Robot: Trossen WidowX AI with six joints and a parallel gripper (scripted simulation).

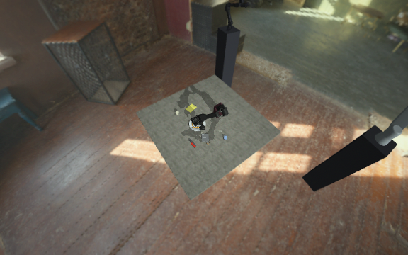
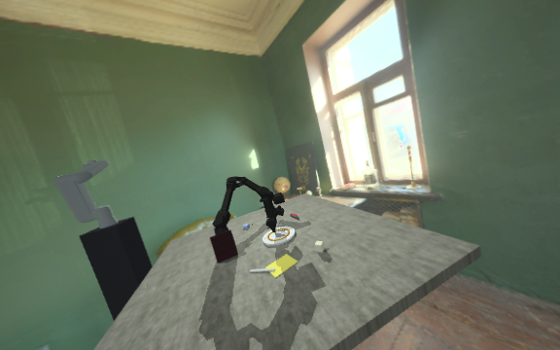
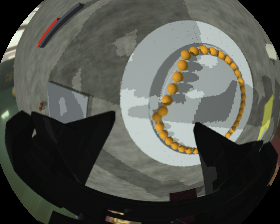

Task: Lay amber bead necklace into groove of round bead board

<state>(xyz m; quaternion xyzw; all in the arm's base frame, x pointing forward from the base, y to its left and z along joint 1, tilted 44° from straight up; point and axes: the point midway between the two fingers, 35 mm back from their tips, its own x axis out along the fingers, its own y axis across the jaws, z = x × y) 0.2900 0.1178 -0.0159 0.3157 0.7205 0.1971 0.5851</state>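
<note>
My gripper tip is now 60 mm to the left of the board, 20 mm above it and 10 mm short of it. The rest, counted from my gripper tip: red tool: 180 mm ahead, 150 mm to the left, 10 mm below; then grey square: 140 mm to the left, 20 mm below, 20 mm ahead; then small blue piece: 260 mm to the left, 180 mm behind, 10 mm below.
</note>
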